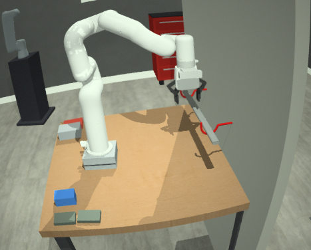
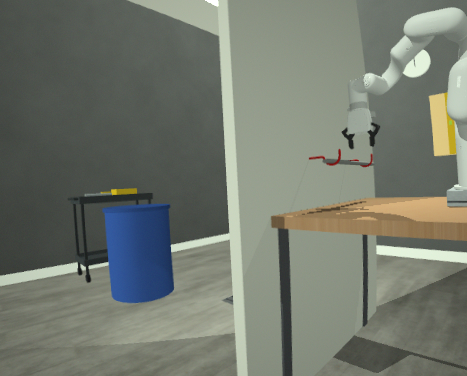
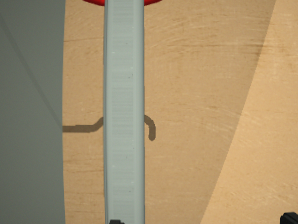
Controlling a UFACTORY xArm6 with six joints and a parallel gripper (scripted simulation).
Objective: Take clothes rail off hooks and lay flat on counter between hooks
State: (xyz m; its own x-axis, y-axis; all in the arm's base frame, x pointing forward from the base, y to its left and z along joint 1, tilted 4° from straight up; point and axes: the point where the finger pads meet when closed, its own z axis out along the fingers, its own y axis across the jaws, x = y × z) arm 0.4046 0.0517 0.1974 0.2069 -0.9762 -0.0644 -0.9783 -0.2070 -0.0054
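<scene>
My hand is 50 mm short of the clothes rail, 10 mm to the right of it and 70 mm above it. Also, from my hand: wall 160 mm ahead, 60 mm to the left, 170 mm above; then grey block 640 mm behind, 170 mm to the left, 230 mm below; then blue block 500 mm behind, 370 mm to the right, 240 mm below.
</scene>
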